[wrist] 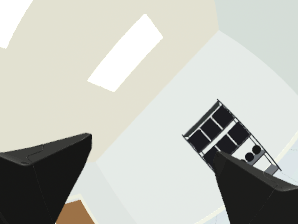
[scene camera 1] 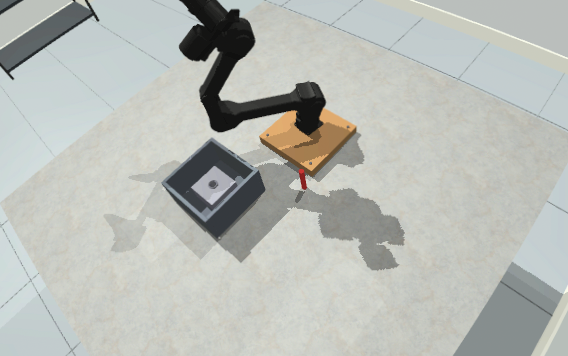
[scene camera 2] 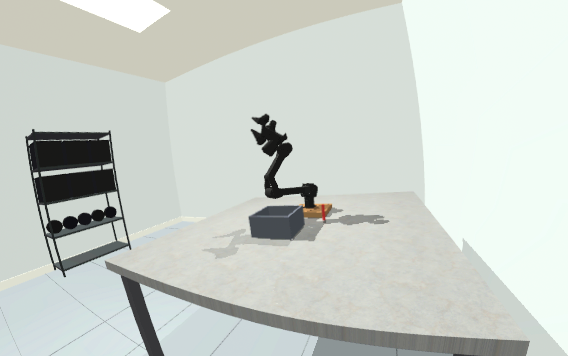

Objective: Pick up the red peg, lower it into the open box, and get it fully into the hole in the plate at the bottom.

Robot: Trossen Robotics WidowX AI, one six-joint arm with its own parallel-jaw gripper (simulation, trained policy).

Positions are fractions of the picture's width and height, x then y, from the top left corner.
grey box: scene camera 1 0.31,0.52; scene camera 2 0.46,0.63; not seen in the wrist view (out of frame)
